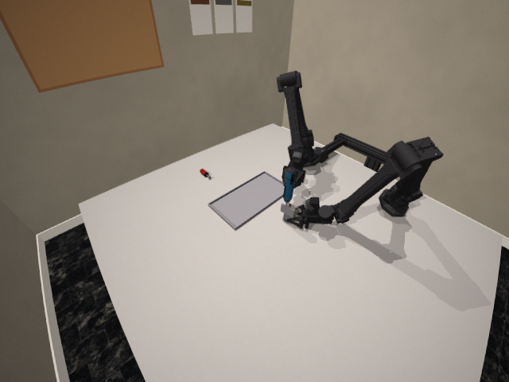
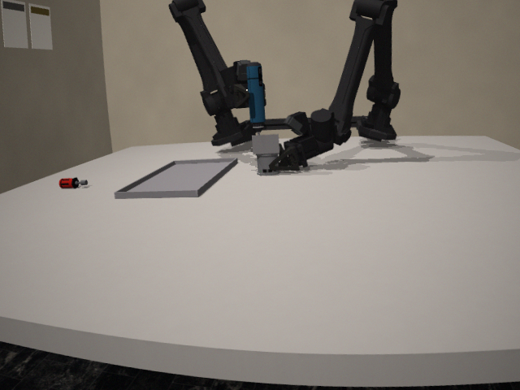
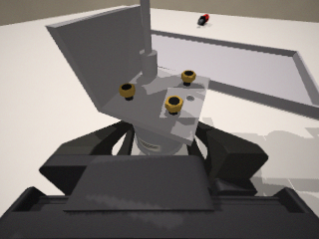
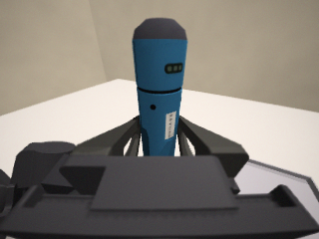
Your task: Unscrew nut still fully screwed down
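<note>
Now: left hand 10 mm below the joint module. The rest, counted from my left hand: short red-handled tool: 570 mm to the right, 90 mm ahead, 10 mm below; then l-shaped bracket: 50 mm above; then grey tray: 240 mm to the right, 30 mm ahead, 20 mm below.
</note>
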